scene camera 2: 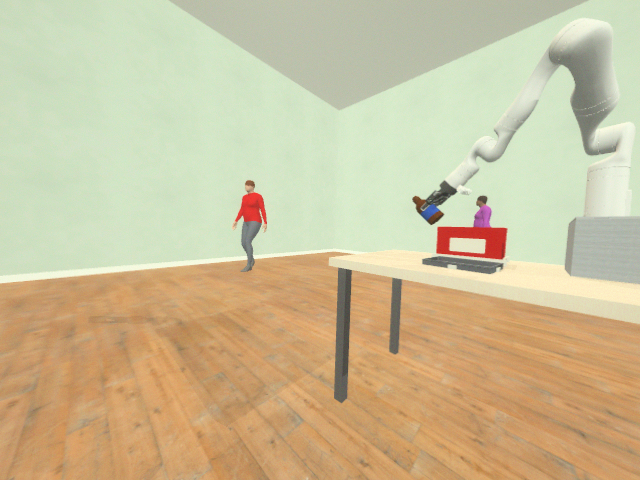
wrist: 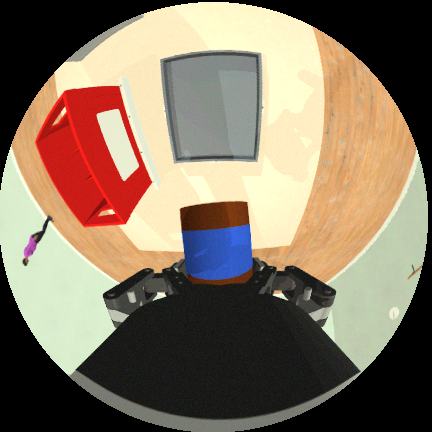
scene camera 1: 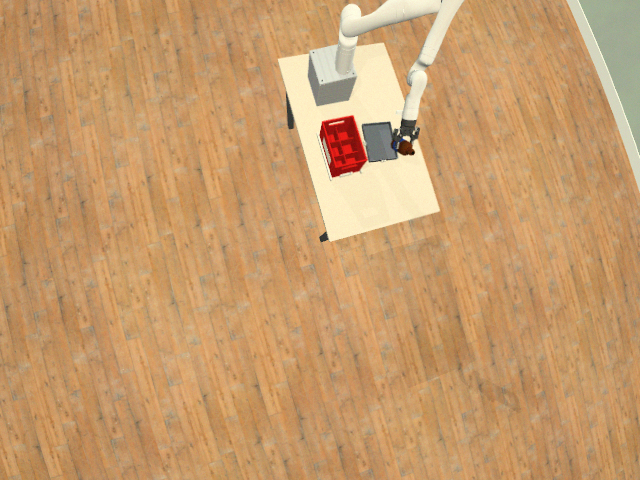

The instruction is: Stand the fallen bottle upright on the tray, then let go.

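Where they show: gripper, between the fingertips: [scene camera 2: 425, 210] [wrist: 218, 266] [scene camera 1: 403, 148]; arm's base, origin of its link: [scene camera 2: 603, 218] [scene camera 1: 343, 67].
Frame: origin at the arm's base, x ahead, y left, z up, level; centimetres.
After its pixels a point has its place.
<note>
The brown bottle with a blue label [scene camera 1: 405, 148] @[x 58.8, y 4.0, z 8.1 cm] [scene camera 2: 430, 211] @[x 54.7, y 10.0, z 2.7 cm] [wrist: 217, 252] @[x 52.5, y 7.4, z 4.7 cm] is in the air, tilted, with its neck up and to the left and its base down and to the right in the scene camera 2 view. My gripper [scene camera 1: 406, 141] @[x 57.2, y 6.0, z 3.7 cm] [scene camera 2: 426, 206] @[x 57.2, y 6.0, z 3.7 cm] [wrist: 218, 266] @[x 57.2, y 6.0, z 3.7 cm] is shut on the bottle around its body and slants down toward it. The grey tray [scene camera 1: 379, 143] @[x 42.5, y 9.0, z -20.8 cm] [scene camera 2: 461, 264] @[x 41.6, y 19.4, z -19.1 cm] [wrist: 212, 107] @[x 42.3, y 9.0, z -20.8 cm] lies flat on the table, with no object on it. The bottle is well above tray height, apart from it. The neck is hidden in the wrist view.
A red crate with compartments [scene camera 1: 355, 167] @[x 52.2, y -16.7, z -12.0 cm] [scene camera 2: 496, 242] @[x 28.5, y -7.0, z -10.7 cm] [wrist: 90, 107] @[x 31.1, y -7.5, z -8.6 cm] stands on the table [scene camera 1: 382, 217] @[x 85.5, y -12.1, z -21.3 cm] [scene camera 2: 542, 279] @[x 18.7, y 20.5, z -21.3 cm] beside the tray. The grey arm base block [scene camera 1: 333, 93] @[x 5.7, y -7.3, z -11.3 cm] [scene camera 2: 604, 250] @[x 1.2, y 6.3, z -11.2 cm] stands at the table's other end. Two people [scene camera 2: 251, 207] [scene camera 2: 482, 214] are in the room beyond.
</note>
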